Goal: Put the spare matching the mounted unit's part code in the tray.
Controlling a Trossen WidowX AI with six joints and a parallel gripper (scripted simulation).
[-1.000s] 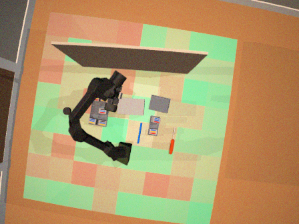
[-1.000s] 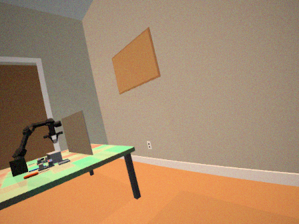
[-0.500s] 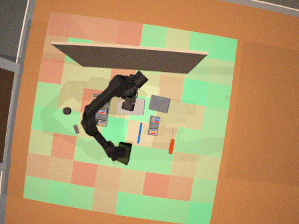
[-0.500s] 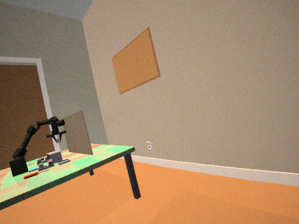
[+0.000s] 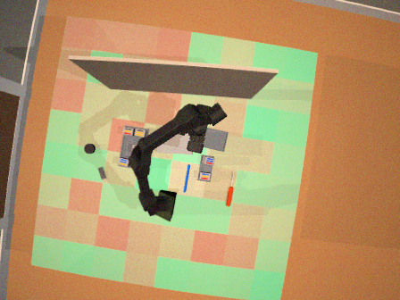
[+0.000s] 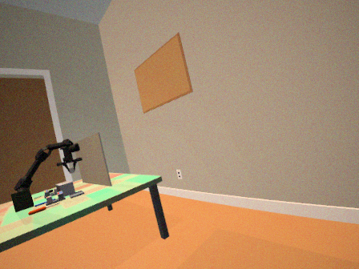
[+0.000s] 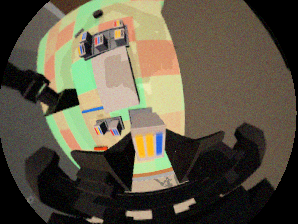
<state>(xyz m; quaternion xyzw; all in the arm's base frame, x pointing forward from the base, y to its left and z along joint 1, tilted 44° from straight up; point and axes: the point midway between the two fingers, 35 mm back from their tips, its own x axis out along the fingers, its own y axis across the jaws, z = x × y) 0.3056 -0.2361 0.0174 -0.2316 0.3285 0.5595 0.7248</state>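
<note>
Now: the tray 30 mm behind my gripper tip, 70 mm to the right of it and 180 mm below it. Also, from my gripper tip: grey spare block: 20 mm above; mounted unit: 50 mm behind, 120 mm to the left, 130 mm below; tall grey panel: 200 mm ahead, 90 mm to the left, 40 mm above.
</note>
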